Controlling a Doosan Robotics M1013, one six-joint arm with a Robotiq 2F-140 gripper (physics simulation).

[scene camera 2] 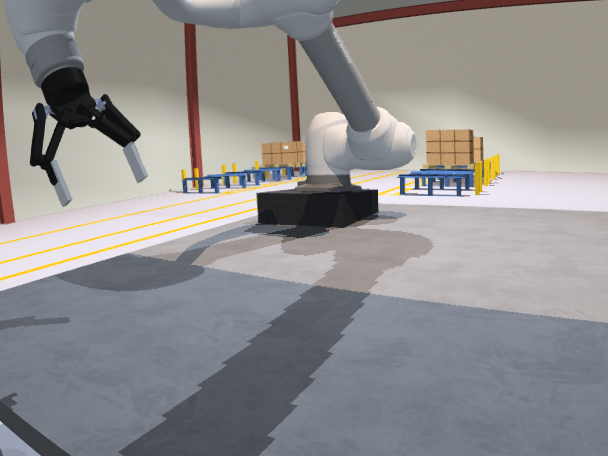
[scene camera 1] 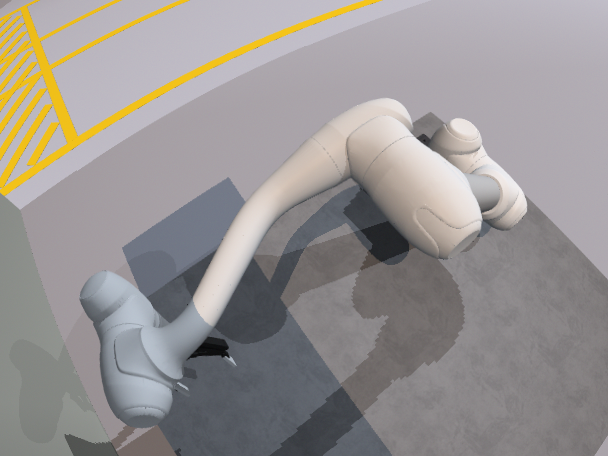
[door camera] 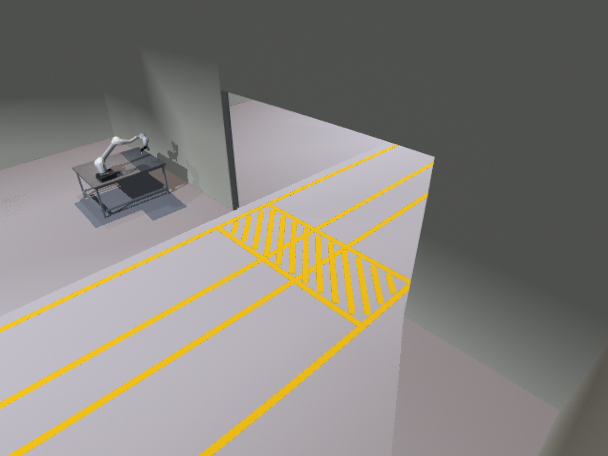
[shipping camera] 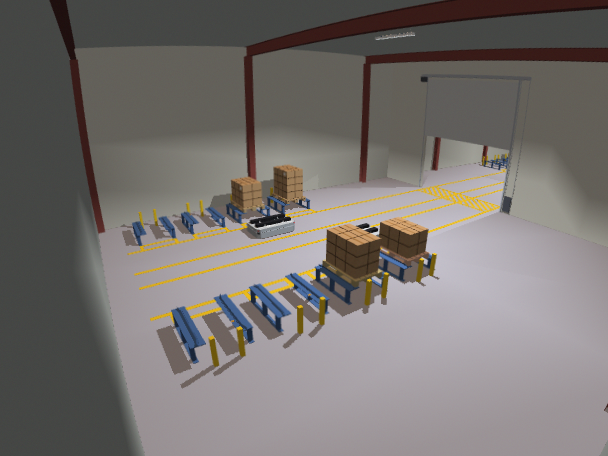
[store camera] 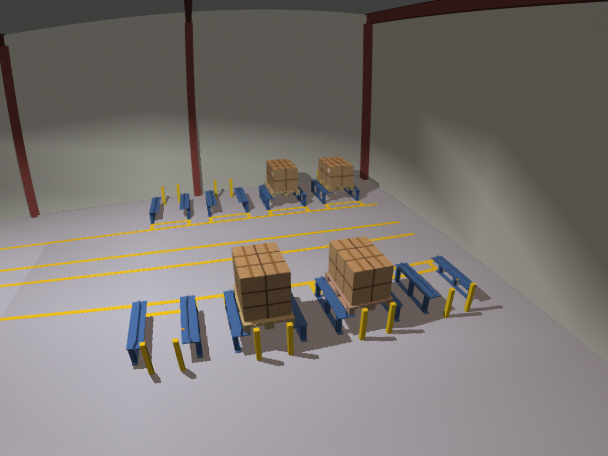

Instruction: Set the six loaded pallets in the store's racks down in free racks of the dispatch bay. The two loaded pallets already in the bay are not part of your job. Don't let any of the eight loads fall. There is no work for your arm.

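Seen in the pictures: gripper, fingertip midpoint: (scene camera 2: 107,190) (scene camera 1: 210,377) (door camera: 144,153); arm's base, origin of the base link: (scene camera 2: 328,190) (door camera: 104,173).
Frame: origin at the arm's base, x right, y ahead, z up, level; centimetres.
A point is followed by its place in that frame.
In the shipping camera view, four loaded pallets stand upright in blue racks: two on the far side (shipping camera: 246,194) @[y 1134.5, x 529.5, z 11.0 cm] (shipping camera: 288,183) @[y 969.1, x 547.4, z 24.2 cm] and two on the near side (shipping camera: 352,252) @[y 1091.8, x -25.6, z 23.1 cm] (shipping camera: 403,239) @[y 924.4, x -2.8, z 9.4 cm]. Two racks on each side there hold no pallet, among them a near-left rack (shipping camera: 187,327) @[y 1444.9, x -26.7, z -49.6 cm] and a far-left rack (shipping camera: 139,231) @[y 1498.6, x 515.2, z -49.6 cm]. In the store camera view, four loaded pallets (store camera: 282,176) @[y -985.0, x 728.6, z 10.4 cm] (store camera: 335,172) @[y -1143.8, x 742.9, z 9.6 cm] (store camera: 262,282) @[y -874.4, x 151.0, z 31.9 cm] (store camera: 360,271) @[y -1025.4, x 160.6, z 27.4 cm] stand upright in racks. My gripper (scene camera 2: 104,192) @[y 97.1, x -19.8, z 11.7 cm] (scene camera 1: 207,375) @[y 97.1, x -19.8, z 11.7 cm] is open and empty above the table, far from the pallets.
A low grey carrier (shipping camera: 271,226) @[y 1113.5, x 365.7, z -51.5 cm] without a load is in the lane before the far racks. A second carrier (shipping camera: 367,228) @[y 861.7, x 217.0, z -52.1 cm] is partly hidden behind the near loads. Yellow posts (shipping camera: 300,320) (store camera: 257,344) stand behind the racks. A hatched floor area (door camera: 315,260) @[y 222.0, x 410.0, z -84.3 cm] (shipping camera: 457,199) @[y 244.4, x 365.2, z -83.6 cm] crosses the doorway.
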